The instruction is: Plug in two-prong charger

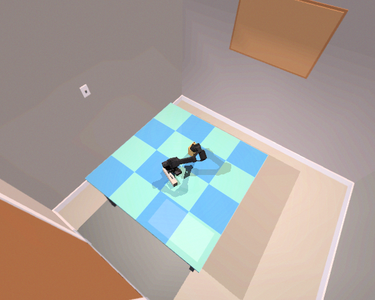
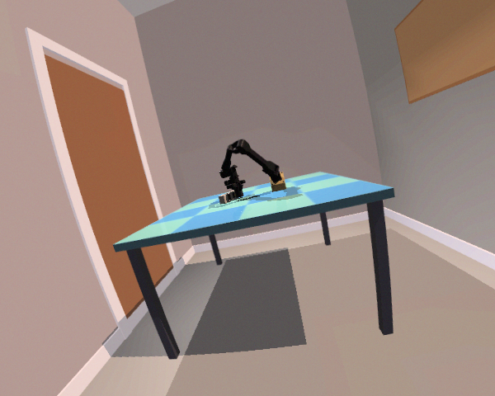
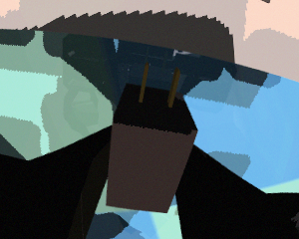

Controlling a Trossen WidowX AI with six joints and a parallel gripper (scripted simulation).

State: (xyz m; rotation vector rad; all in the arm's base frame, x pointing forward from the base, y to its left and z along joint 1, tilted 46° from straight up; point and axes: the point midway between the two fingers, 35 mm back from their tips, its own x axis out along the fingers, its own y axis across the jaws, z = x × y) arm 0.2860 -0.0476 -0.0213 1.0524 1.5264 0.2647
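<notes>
My gripper tip is 2 cm short of the two-prong charger, 1 cm to the left of it and 1 cm below it.
</notes>
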